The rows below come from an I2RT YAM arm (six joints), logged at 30 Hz.
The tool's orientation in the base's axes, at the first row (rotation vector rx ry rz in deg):
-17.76, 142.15, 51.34
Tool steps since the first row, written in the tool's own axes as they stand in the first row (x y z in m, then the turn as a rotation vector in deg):
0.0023, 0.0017, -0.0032, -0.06, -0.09, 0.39
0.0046, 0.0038, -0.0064, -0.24, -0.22, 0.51
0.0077, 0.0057, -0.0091, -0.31, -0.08, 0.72
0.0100, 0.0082, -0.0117, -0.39, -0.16, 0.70
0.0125, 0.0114, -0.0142, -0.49, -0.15, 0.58
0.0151, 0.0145, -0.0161, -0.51, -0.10, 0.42
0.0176, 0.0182, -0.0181, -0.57, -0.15, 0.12
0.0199, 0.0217, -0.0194, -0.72, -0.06, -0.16
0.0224, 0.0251, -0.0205, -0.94, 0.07, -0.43
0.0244, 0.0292, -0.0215, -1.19, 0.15, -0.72
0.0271, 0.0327, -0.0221, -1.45, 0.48, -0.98
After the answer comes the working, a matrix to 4 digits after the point.
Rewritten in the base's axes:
-0.0037, -0.0009, 0.0019, 0.23, 0.19, -0.28
-0.0076, -0.0015, 0.0040, 0.47, 0.17, -0.34
-0.0120, -0.0019, 0.0052, 0.56, 0.42, -0.37
-0.0158, -0.0018, 0.0072, 0.65, 0.35, -0.36
-0.0200, -0.0011, 0.0093, 0.69, 0.29, -0.22
-0.0241, -0.0001, 0.0109, 0.63, 0.22, -0.08
-0.0283, 0.0013, 0.0130, 0.59, -0.01, 0.13
-0.0320, 0.0030, 0.0145, 0.58, -0.11, 0.44
-0.0358, 0.0047, 0.0158, 0.63, -0.18, 0.81
-0.0393, 0.0071, 0.0177, 0.71, -0.30, 1.17
-0.0431, 0.0092, 0.0186, 0.72, -0.20, 1.66

The tool's axes in the first row as the columns of a matrix, in the base's axes (rounded; the answer above uses it unrounded):
-0.8587, -0.3629, 0.3618
-0.0480, 0.7599, 0.6483
-0.5102, 0.5394, -0.6699

